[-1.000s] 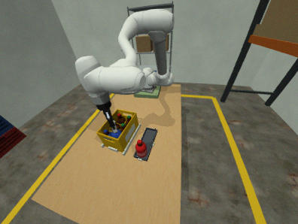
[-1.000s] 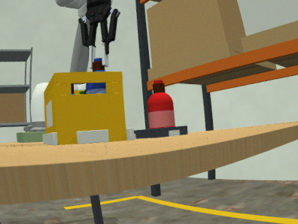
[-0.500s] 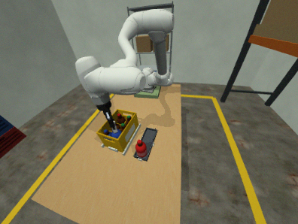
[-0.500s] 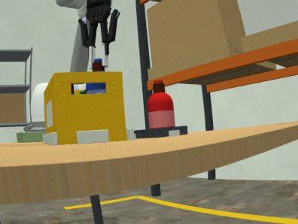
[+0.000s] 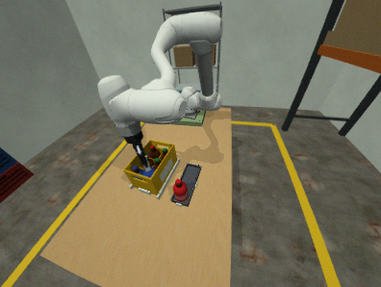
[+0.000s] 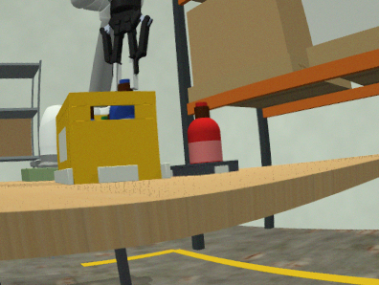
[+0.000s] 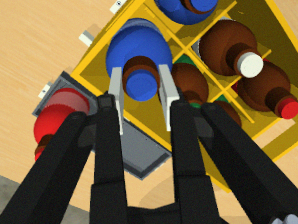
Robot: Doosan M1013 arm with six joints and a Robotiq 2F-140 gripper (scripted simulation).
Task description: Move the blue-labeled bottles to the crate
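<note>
Right now the yellow crate is 90 mm behind my hand, 50 mm to the right of it and 140 mm below it. The rest, counted from my hand: red-labeled bottle (180 mm to the left, 140 mm below); then dark tray (90 mm behind, 180 mm to the left, 210 mm below).
</note>
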